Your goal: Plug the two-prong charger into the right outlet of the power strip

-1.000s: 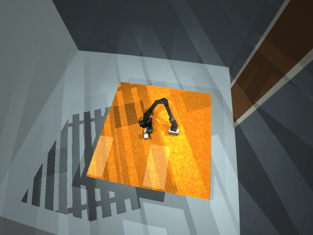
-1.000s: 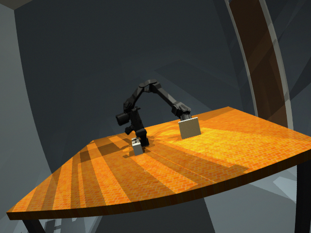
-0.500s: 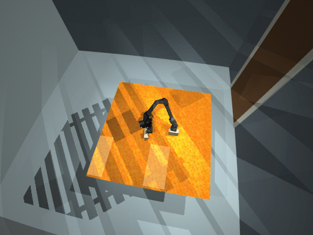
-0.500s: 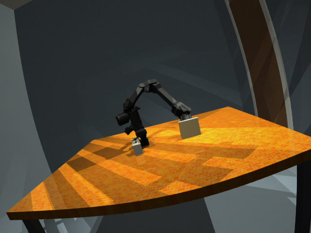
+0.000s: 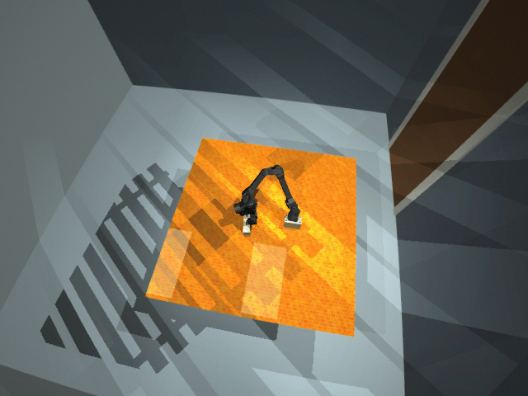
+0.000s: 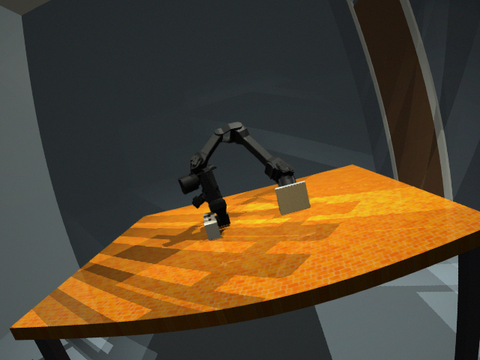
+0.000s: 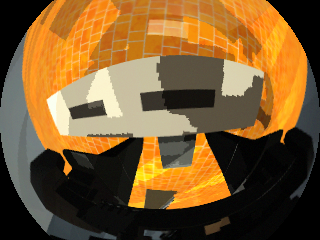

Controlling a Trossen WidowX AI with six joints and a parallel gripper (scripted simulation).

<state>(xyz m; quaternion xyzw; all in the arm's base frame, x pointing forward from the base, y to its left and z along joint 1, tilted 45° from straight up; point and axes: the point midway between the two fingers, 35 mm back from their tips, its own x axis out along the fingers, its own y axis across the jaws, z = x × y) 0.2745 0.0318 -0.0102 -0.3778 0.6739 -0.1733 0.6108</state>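
My gripper tip is now 2 cm short of the dark two-prong charger, 1 cm to the right of it and 1 cm below it.
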